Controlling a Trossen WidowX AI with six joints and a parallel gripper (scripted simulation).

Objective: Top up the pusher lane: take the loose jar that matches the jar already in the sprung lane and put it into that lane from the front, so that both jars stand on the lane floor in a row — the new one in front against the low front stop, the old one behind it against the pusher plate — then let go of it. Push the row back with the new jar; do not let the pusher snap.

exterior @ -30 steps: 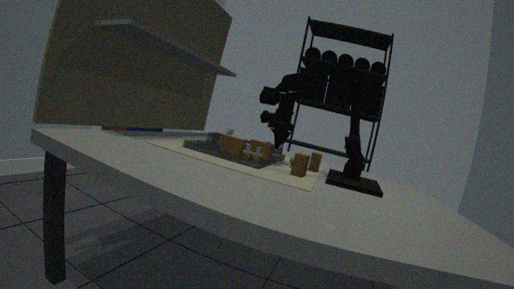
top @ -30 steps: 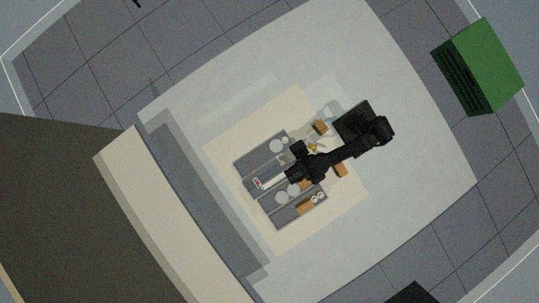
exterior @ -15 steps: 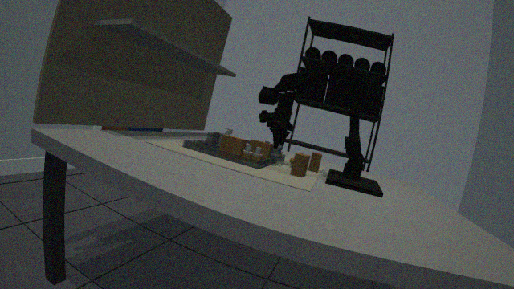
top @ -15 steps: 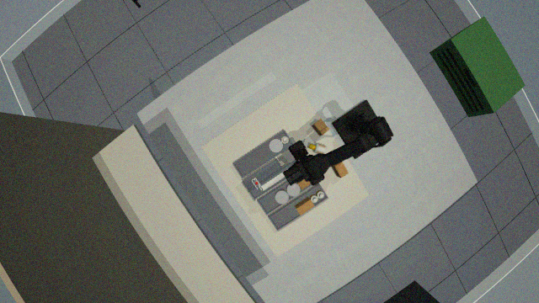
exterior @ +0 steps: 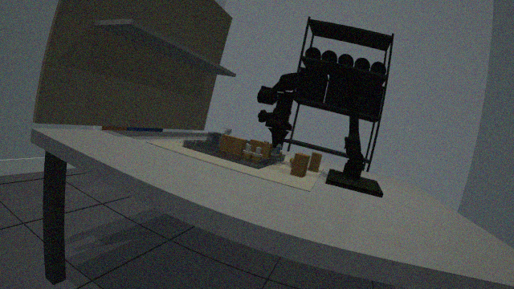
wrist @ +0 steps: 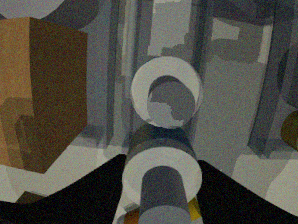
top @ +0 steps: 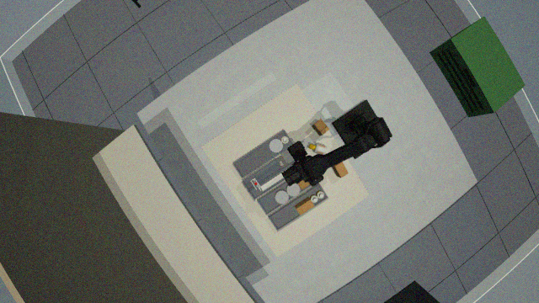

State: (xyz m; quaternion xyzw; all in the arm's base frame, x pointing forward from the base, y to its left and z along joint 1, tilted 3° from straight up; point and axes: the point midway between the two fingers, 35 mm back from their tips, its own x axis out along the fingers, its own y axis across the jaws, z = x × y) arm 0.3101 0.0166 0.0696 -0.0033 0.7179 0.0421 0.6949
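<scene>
Right now my gripper tip is 160 mm short of the grey lane rack, 10 mm to the left of it and 40 mm above it. Round my gripper tip: red mark (220 mm ahead, 20 mm to the right, 10 mm above).
</scene>
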